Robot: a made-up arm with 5 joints.
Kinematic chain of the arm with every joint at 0, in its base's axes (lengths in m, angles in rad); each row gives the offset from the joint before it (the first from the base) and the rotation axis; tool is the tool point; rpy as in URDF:
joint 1: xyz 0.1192 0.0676 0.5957 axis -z
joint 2: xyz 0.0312 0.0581 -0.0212 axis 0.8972 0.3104 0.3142
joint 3: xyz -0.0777 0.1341 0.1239 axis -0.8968 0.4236 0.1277
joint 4: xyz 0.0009 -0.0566 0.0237 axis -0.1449 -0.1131 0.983
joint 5: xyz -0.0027 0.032 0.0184 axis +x
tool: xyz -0.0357 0.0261 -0.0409 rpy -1.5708 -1.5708 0
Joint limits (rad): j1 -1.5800..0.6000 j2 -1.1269..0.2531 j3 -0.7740..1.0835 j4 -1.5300..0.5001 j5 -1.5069..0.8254
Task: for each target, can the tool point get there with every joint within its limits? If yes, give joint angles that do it. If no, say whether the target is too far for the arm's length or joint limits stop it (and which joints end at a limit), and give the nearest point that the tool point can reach.
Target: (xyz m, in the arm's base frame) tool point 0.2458 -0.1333 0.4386
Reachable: no: joint limits stop it (at a limit: joint 1, joint 2, joint 3, joint 4, joint 5) | nearest point -0.0488 0.0237 0.5101 | short by 0.341 m
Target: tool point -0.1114 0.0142 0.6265
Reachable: yes | joints -1.4111 -0.3621 -0.1944 0.2908 -0.1067
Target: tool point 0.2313 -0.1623 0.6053
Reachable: no: joint limits stop it (at a limit: joint 1, joint 2, joint 4, joint 5) | nearest point 0.0394 -0.0063 0.6929 | short by 0.262 m
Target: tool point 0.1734 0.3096 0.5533
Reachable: yes | joints 0.2323 -0.8736 -0.0953 -1.1261 -0.5643
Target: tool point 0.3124 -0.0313 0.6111
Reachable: no: joint limits stop it (at a limit: joint 1, joint 2, joint 3, joint 4) | nearest point 0.1910 0.1345 0.7541 | short by 0.250 m
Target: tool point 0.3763 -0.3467 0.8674
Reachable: no: too far | nearest point 0.0479 0.0017 0.7407 | short by 0.495 m
